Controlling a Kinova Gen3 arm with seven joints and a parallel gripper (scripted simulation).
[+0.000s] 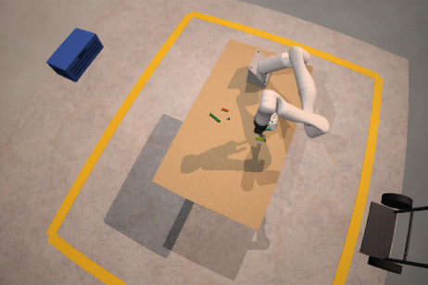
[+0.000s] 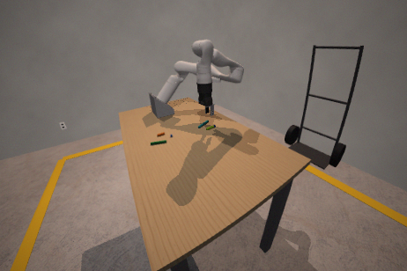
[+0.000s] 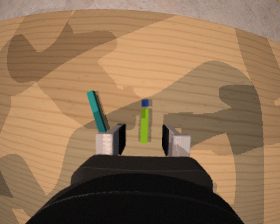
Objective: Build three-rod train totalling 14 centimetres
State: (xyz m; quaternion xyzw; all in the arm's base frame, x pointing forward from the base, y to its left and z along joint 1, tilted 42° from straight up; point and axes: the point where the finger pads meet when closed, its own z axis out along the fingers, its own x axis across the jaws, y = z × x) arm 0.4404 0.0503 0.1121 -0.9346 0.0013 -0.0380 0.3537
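Now: the green rod 4 cm behind my hand, 30 cm to the right of it and 10 cm below it. The rest, counted from my hand: orange rod 11 cm behind, 26 cm to the right, 10 cm below; lime rod 10 cm below; turquoise rod 7 cm behind, 10 cm below.
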